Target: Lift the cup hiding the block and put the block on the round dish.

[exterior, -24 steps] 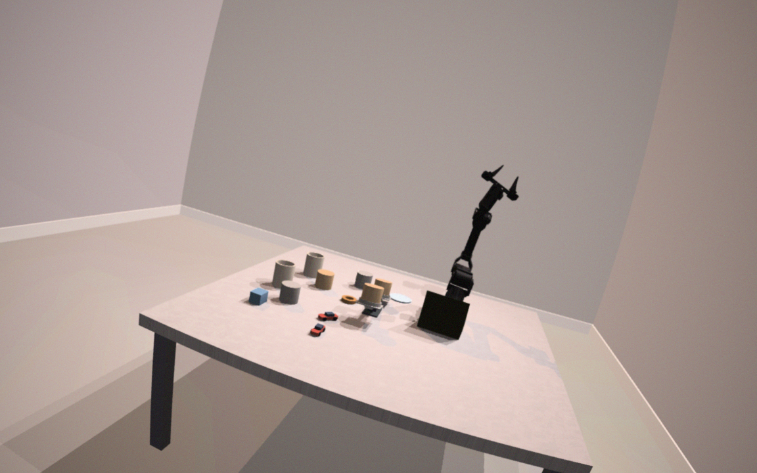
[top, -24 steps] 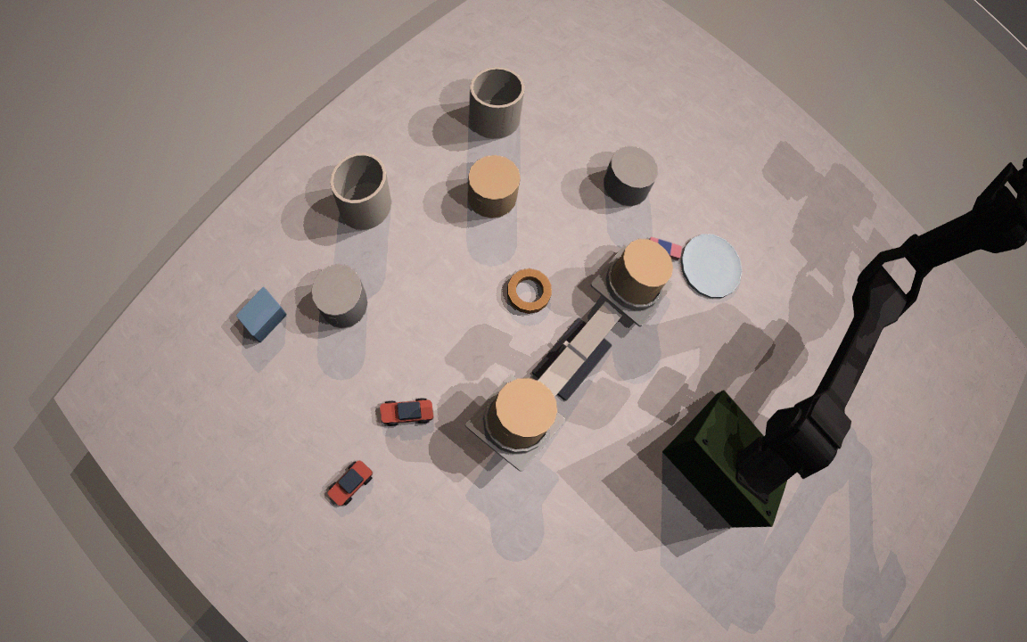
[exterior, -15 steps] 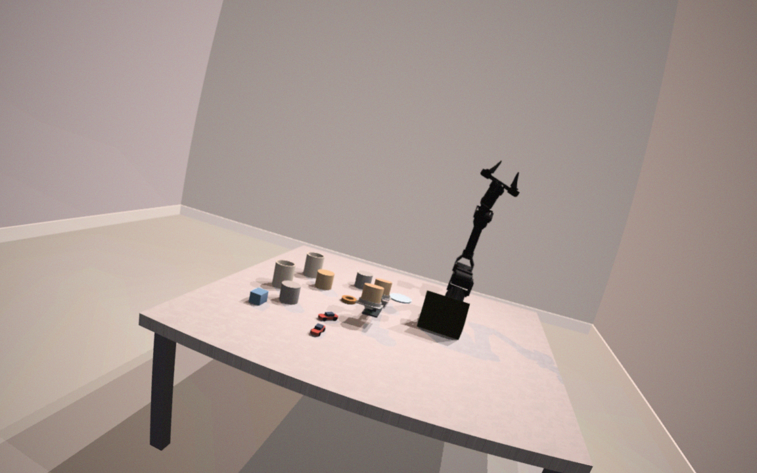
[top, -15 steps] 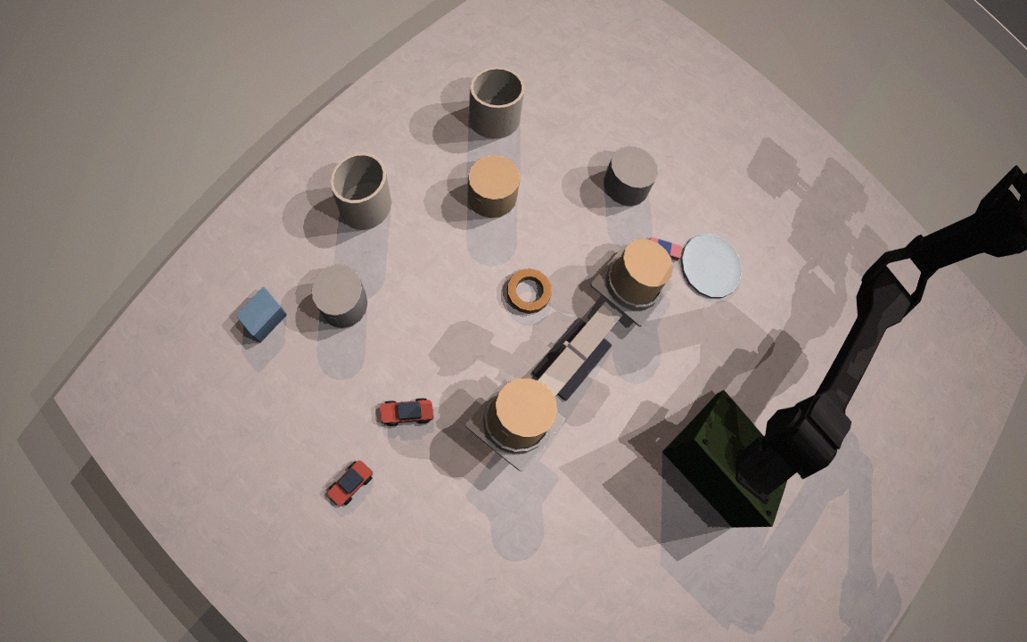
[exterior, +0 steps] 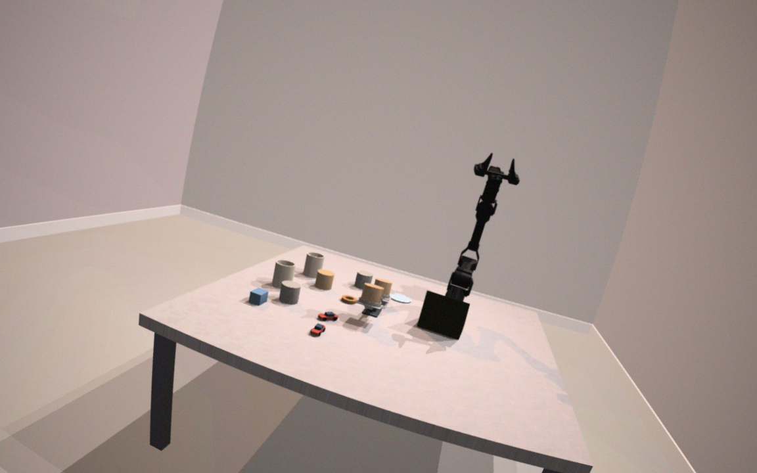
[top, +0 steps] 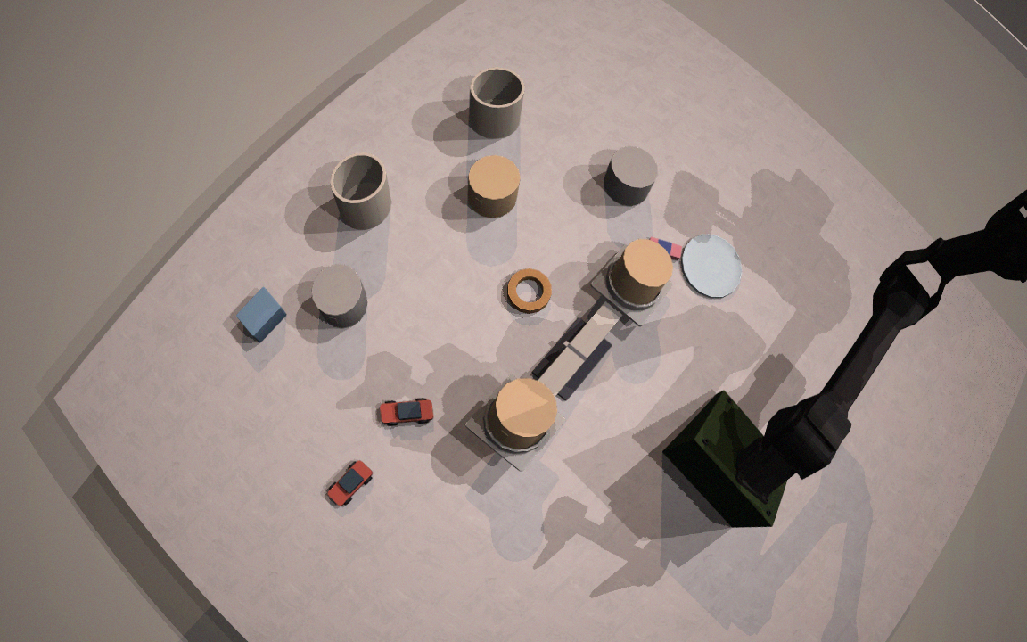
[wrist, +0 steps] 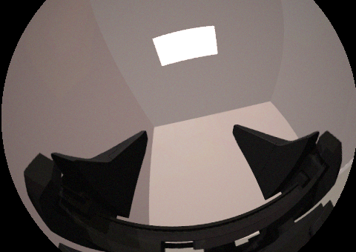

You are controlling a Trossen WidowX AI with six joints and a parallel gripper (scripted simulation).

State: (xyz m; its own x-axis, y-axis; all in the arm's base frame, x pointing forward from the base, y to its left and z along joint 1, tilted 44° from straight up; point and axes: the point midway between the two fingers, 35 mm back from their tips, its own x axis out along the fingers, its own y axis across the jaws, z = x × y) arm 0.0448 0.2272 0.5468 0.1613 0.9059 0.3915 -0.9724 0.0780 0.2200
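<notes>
Right now the pale green block is 340 mm ahead of my gripper tip, 40 mm to the left of it and 660 mm below it. Also, from my gripper tip: pale blue round dish: 260 mm ahead, 70 mm to the right, 690 mm below; then blue cube: 730 mm ahead, 390 mm to the left, 680 mm below; then pink-and-blue eraser: 330 mm ahead, 40 mm to the right, 690 mm below.
</notes>
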